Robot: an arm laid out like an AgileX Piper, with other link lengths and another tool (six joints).
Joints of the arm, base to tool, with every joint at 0 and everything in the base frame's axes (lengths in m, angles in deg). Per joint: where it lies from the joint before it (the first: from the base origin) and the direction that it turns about. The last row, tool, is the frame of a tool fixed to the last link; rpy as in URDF.
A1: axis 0 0 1 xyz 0.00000 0.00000 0.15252
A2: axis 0 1 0 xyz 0.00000 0.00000 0.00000
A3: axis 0 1 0 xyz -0.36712 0.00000 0.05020
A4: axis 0.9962 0 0.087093 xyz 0.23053 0.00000 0.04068
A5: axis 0 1 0 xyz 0.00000 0.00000 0.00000
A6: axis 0.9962 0 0.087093 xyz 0.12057 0.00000 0.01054
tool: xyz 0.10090 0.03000 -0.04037 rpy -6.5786 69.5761 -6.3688
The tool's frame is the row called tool.
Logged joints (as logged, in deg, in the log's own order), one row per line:
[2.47, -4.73, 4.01, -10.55, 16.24, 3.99]
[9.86, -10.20, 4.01, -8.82, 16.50, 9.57]
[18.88, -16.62, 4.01, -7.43, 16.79, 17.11]
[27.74, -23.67, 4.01, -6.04, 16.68, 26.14]
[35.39, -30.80, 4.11, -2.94, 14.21, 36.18]
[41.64, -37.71, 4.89, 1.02, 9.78, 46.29]
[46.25, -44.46, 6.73, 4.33, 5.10, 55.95]
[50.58, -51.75, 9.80, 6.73, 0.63, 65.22]
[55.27, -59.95, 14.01, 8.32, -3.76, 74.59]
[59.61, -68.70, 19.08, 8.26, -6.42, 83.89]
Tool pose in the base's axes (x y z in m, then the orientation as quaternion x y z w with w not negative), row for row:
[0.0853, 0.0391, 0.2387, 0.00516, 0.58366, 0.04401, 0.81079]
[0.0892, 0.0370, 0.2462, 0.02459, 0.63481, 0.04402, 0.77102]
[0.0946, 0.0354, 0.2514, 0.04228, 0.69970, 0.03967, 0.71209]
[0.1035, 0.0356, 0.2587, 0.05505, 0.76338, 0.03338, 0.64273]
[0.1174, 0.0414, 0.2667, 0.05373, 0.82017, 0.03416, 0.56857]
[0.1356, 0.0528, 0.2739, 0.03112, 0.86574, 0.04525, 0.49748]
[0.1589, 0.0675, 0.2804, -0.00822, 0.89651, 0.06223, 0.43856]
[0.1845, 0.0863, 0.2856, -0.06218, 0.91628, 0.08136, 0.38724]
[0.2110, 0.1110, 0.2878, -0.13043, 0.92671, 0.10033, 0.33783]
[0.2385, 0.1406, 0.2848, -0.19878, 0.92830, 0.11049, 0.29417]
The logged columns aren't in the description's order. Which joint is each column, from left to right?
Columns, left to right: A5, A3, A1, A4, A6, A2.
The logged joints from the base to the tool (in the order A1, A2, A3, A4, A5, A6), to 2 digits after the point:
[4.01, 3.99, -4.73, -10.55, 2.47, 16.24]
[4.01, 9.57, -10.20, -8.82, 9.86, 16.50]
[4.01, 17.11, -16.62, -7.43, 18.88, 16.79]
[4.01, 26.14, -23.67, -6.04, 27.74, 16.68]
[4.11, 36.18, -30.80, -2.94, 35.39, 14.21]
[4.89, 46.29, -37.71, 1.02, 41.64, 9.78]
[6.73, 55.95, -44.46, 4.33, 46.25, 5.10]
[9.80, 65.22, -51.75, 6.73, 50.58, 0.63]
[14.01, 74.59, -59.95, 8.32, 55.27, -3.76]
[19.08, 83.89, -68.70, 8.26, 59.61, -6.42]

